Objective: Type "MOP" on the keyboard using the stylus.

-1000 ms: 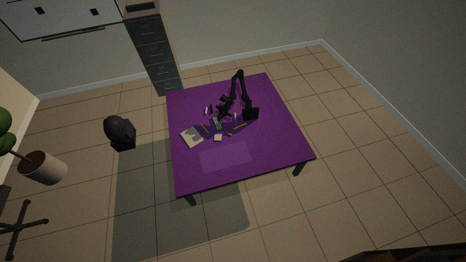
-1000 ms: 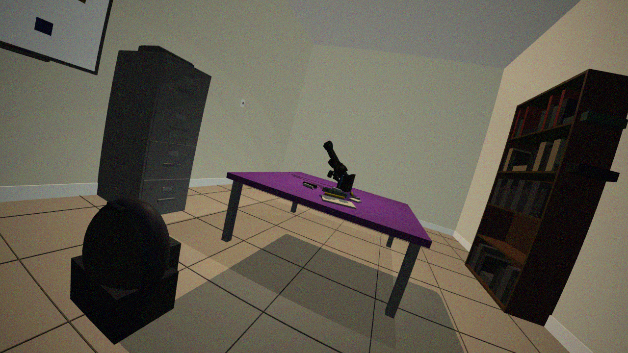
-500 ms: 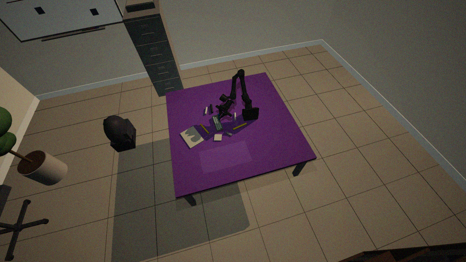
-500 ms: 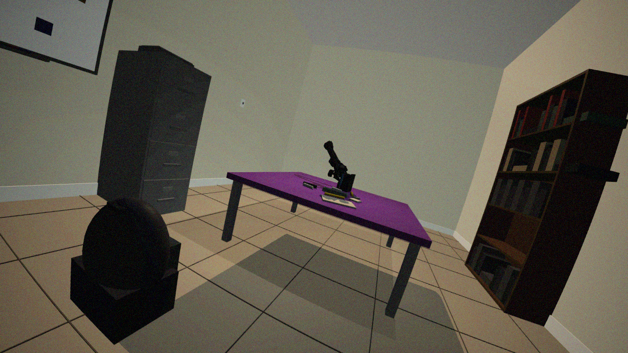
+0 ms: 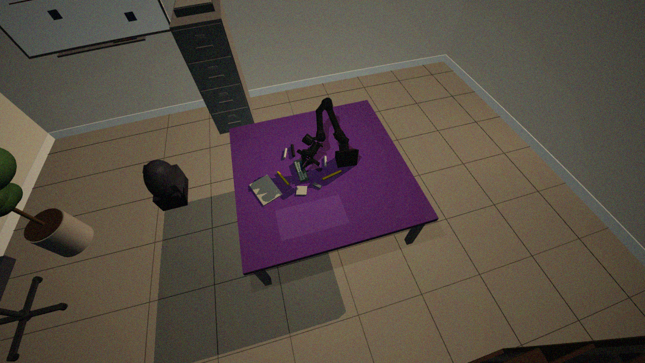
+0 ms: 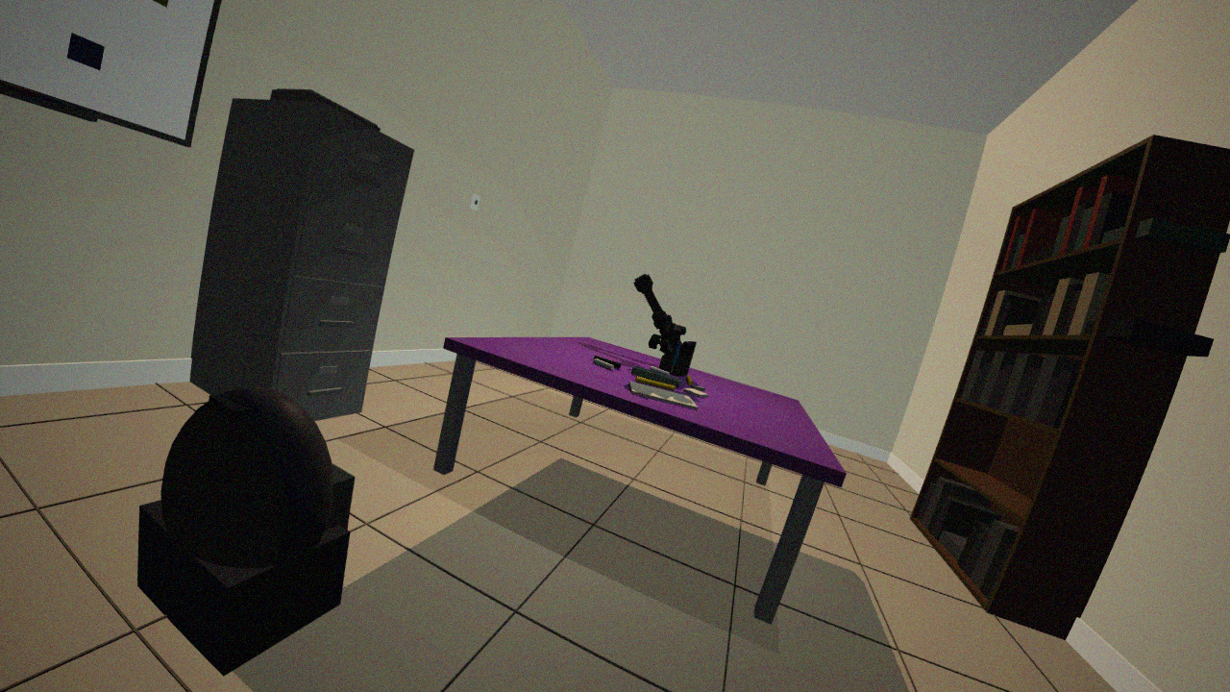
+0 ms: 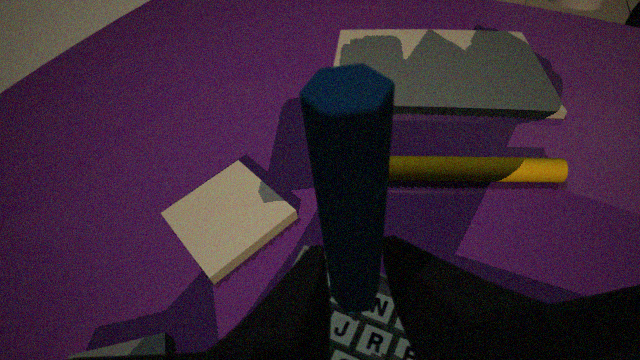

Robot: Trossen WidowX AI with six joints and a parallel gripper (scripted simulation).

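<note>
Right now the white pad is 130 mm to the left of my gripper tip, 100 mm below it and 20 mm ahead of it. From my gripper tip the other things lie so: pale stylus tip 50 mm below; then dark blue stylus 20 mm below.
</note>
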